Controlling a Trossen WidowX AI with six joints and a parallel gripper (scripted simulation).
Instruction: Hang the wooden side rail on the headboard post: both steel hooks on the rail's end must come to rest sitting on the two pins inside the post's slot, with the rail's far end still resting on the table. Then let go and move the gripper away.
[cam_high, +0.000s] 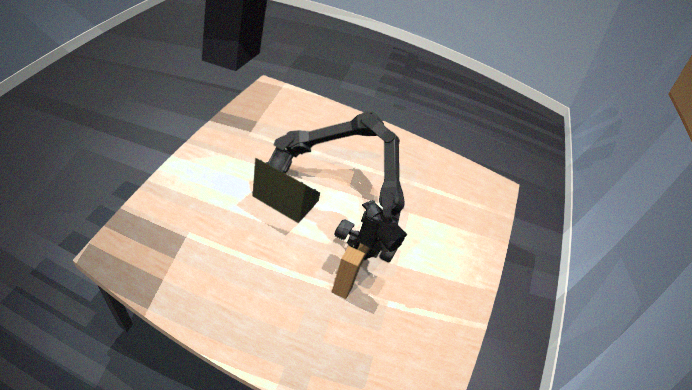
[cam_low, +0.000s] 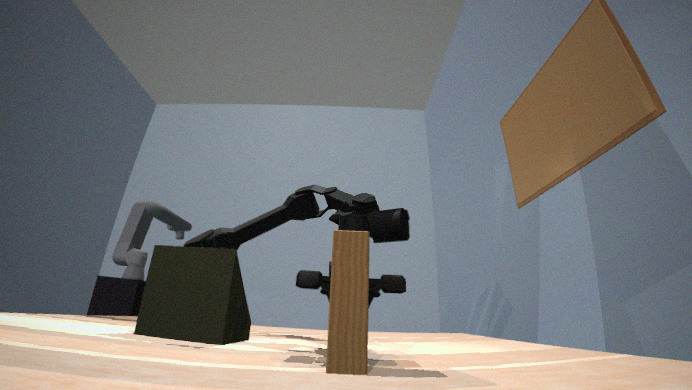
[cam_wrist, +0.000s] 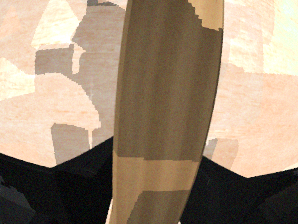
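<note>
Right now my gripper tip is 10 mm past the wooden headboard post, 120 mm to the left of it and 40 mm below it.
</note>
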